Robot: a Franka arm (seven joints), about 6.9 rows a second.
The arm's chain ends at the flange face. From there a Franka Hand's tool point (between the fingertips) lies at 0.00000 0.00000 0.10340 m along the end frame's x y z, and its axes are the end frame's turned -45 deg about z.
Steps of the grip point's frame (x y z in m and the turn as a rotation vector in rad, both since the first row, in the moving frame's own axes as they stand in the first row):
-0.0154 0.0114 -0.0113 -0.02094 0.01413 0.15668
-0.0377 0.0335 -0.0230 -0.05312 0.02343 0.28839
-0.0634 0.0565 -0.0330 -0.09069 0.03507 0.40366
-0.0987 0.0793 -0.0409 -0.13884 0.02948 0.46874
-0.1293 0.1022 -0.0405 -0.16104 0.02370 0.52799
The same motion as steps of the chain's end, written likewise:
-0.0053 0.0183 -0.0113 -0.00482 0.02480 0.15668
-0.0082 0.0474 -0.0228 -0.02099 0.05413 0.28839
-0.0130 0.0790 -0.0325 -0.03933 0.08893 0.40366
-0.0237 0.1154 -0.0399 -0.07733 0.11902 0.46874
-0.0294 0.1507 -0.0392 -0.09711 0.13063 0.52799

